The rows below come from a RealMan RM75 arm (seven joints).
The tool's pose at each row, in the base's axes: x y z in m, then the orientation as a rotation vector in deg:
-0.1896 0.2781 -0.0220 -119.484 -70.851 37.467
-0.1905 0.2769 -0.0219 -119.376 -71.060 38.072
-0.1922 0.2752 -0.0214 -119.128 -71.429 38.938
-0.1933 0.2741 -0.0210 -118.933 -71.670 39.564
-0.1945 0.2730 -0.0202 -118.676 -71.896 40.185
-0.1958 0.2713 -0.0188 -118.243 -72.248 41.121
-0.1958 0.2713 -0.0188 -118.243 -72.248 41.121
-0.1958 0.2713 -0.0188 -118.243 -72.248 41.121
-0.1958 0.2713 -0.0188 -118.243 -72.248 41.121
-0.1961 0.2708 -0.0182 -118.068 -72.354 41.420
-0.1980 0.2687 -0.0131 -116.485 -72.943 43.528
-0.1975 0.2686 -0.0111 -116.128 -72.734 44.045
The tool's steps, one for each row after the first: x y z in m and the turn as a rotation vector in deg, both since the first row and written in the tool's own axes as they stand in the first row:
-0.0015 -0.0002 0.0002 0.091 -0.496 0.013
-0.0038 -0.0009 0.0006 0.254 -1.224 -0.050
-0.0053 -0.0014 0.0008 0.394 -1.738 -0.091
-0.0069 -0.0023 0.0008 0.585 -2.237 -0.156
-0.0091 -0.0034 0.0003 0.898 -2.989 -0.283
-0.0091 -0.0034 0.0003 0.898 -2.989 -0.283
-0.0091 -0.0034 0.0003 0.898 -2.989 -0.283
-0.0091 -0.0034 0.0003 0.898 -2.989 -0.283
-0.0098 -0.0039 -0.0001 1.028 -3.223 -0.339
-0.0130 -0.0079 -0.0028 2.273 -4.783 -0.832
-0.0130 -0.0090 -0.0045 2.732 -5.026 -0.760

